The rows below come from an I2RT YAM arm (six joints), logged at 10 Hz.
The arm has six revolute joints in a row. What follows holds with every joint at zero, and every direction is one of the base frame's. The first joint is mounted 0.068 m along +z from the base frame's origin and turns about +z. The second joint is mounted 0.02 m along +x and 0.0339 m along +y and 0.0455 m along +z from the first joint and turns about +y. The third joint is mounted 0.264 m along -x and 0.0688 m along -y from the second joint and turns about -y. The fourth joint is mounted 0.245 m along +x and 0.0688 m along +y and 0.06 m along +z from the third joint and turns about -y. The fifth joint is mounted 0.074 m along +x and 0.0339 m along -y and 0.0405 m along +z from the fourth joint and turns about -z. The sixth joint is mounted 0.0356 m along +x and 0.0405 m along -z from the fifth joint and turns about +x. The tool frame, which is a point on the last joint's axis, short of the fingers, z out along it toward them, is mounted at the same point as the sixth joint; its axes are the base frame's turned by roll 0, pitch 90 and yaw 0 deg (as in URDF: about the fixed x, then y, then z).
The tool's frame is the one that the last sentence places.
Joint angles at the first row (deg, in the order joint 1, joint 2, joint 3, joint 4, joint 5, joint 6):
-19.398 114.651 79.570 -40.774 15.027 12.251
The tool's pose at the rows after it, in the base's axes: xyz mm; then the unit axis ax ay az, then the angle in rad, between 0 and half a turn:
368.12 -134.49 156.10 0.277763 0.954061 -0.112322 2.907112
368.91 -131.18 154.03 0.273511 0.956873 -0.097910 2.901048
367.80 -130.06 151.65 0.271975 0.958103 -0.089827 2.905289
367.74 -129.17 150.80 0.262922 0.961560 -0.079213 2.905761
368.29 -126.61 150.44 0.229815 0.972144 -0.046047 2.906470
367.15 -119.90 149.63 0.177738 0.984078 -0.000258 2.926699
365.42 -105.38 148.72 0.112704 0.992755 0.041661 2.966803
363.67 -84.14 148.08 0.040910 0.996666 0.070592 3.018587
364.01 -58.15 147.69 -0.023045 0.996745 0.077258 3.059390
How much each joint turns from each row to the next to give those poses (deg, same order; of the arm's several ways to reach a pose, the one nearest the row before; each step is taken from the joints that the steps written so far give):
0.416 -0.001 -0.045 0.175 -2.973 -0.284
0.349 0.001 -0.479 0.678 -1.639 -0.022
0.021 0.000 -0.526 0.219 -0.918 -0.044
0.001 0.000 -0.173 0.130 -1.333 -0.939
0.000 0.000 0.000 -0.197 -4.219 -3.454
0.371 -0.001 -0.001 -1.727 -5.617 -5.093
1.552 0.002 0.001 -3.147 -4.765 -5.639
2.776 0.000 0.001 -3.716 -2.885 -5.552
3.912 -0.002 -0.024 -2.404 -0.284 -3.628

